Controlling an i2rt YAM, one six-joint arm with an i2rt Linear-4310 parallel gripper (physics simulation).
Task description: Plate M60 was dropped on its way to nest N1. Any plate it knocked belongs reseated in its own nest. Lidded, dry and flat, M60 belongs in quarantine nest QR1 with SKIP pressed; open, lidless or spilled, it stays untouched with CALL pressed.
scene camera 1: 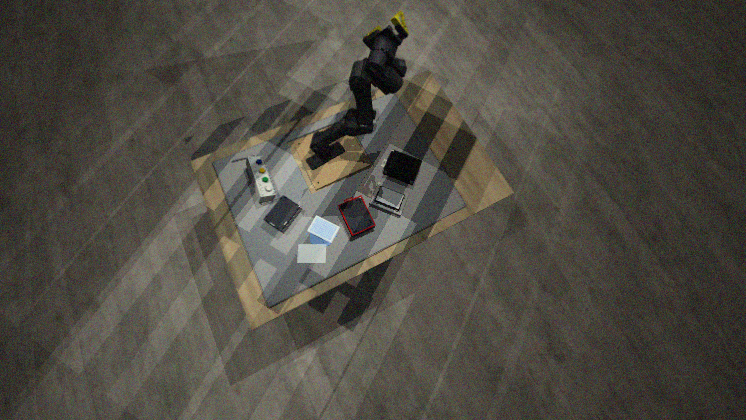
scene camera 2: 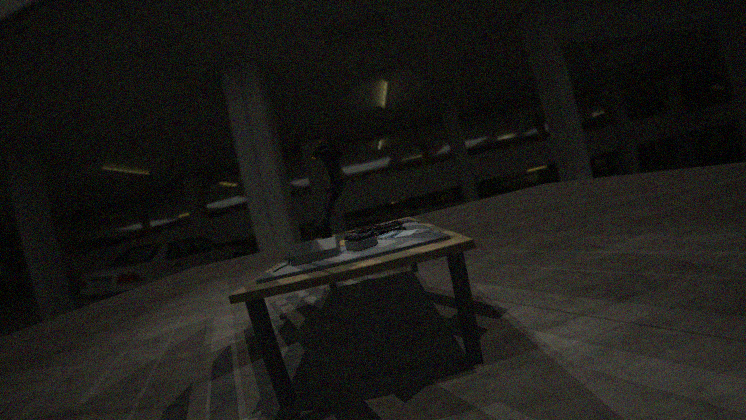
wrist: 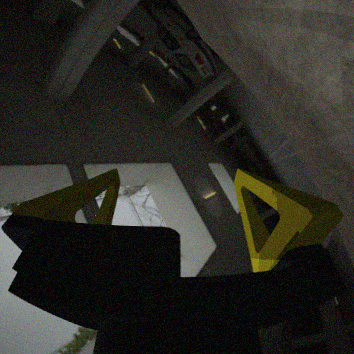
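Seen in the pictures: gripper, fingertip midpoint: [scene camera 1: 390, 19] [scene camera 2: 313, 153] [wrist: 176, 174]; arm's base at its link origin: [scene camera 1: 325, 156].
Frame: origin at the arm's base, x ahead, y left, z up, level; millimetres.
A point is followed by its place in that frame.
My gripper [scene camera 1: 386, 27] {x 19, y 299, z 636 mm} [wrist: 176, 174] {x 19, y 299, z 636 mm} is raised beyond the table's back edge, yellow fingers wide apart and empty. A black plate-like block [scene camera 1: 402, 166] {x 281, y 278, z 58 mm} sits at the right. Just in front of it, a grey-topped plate [scene camera 1: 389, 197] {x 375, y 135, z 36 mm} sits in a pale nest. A dark piece with a red rim [scene camera 1: 356, 215] {x 364, y -49, z 40 mm} lies near the middle front. A dark block [scene camera 1: 282, 213] {x 175, y -330, z 55 mm} lies at the left. A white-and-blue piece [scene camera 1: 323, 228] {x 326, y -209, z 12 mm} lies between them. A white button box [scene camera 1: 261, 180] {x -8, y -325, z 73 mm} has blue, yellow, green and white buttons. Labels, lids and any spill are too small to tell, so I cannot tell which is M60.
A pale flat card [scene camera 1: 311, 253] {x 396, y -315, z 8 mm} lies near the front. The arm stands on a wooden board [scene camera 1: 339, 171] {x 115, y 12, z 7 mm} at the back of the grey mat [scene camera 1: 292, 273] {x 425, y -432, z 0 mm}. The wooden table [scene camera 1: 245, 307] {x 437, y -674, z -13 mm} [scene camera 2: 360, 268] {x 135, y -646, z -16 mm} has bare edges. Striped shadows cross everything, and scene camera 2 is very dark.
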